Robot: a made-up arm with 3 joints. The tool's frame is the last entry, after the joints.
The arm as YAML. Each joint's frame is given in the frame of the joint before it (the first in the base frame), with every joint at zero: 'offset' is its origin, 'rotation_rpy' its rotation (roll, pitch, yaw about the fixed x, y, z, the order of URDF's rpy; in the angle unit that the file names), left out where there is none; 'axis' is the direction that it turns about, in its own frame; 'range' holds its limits. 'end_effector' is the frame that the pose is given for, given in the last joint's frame.
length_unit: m
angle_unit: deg
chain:
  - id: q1
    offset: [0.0, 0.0, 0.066]
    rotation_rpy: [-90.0, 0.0, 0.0]
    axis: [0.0, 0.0, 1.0]
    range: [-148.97, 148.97]
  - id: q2
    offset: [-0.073, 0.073, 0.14]
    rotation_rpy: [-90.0, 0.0, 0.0]
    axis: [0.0, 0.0, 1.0]
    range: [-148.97, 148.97]
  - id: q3
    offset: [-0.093, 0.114, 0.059]
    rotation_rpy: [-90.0, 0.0, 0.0]
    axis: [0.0, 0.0, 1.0]
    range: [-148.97, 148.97]
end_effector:
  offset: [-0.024, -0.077, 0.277]
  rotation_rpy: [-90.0, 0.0, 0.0]
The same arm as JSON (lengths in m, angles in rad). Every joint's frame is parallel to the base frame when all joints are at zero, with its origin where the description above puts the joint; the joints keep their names.
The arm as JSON. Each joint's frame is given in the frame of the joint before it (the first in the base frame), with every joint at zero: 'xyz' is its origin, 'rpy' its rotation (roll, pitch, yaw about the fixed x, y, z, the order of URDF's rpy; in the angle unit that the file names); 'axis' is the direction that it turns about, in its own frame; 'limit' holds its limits. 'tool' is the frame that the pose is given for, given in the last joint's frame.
{"units": {"length": "m", "angle": "rad"}, "joints": [{"name": "q1", "type": "revolute", "origin": {"xyz": [0.0, 0.0, 0.066], "rpy": [0.0, 0.0, 0.0]}, "axis": "+y", "limit": {"lower": -2.6, "upper": 2.6}}, {"name": "q2", "type": "revolute", "origin": {"xyz": [-0.073, 0.14, -0.073], "rpy": [0.0, 0.0, 0.0]}, "axis": "-z", "limit": {"lower": -2.6, "upper": 2.6}}, {"name": "q3", "type": "revolute", "origin": {"xyz": [-0.093, -0.114, -0.059], "rpy": [0.0, 0.0, 0.0]}, "axis": "-y", "limit": {"lower": -2.6, "upper": 2.6}}], "tool": {"origin": {"xyz": [-0.024, -0.277, -0.077], "rpy": [0.0, 0.0, 0.0]}}}
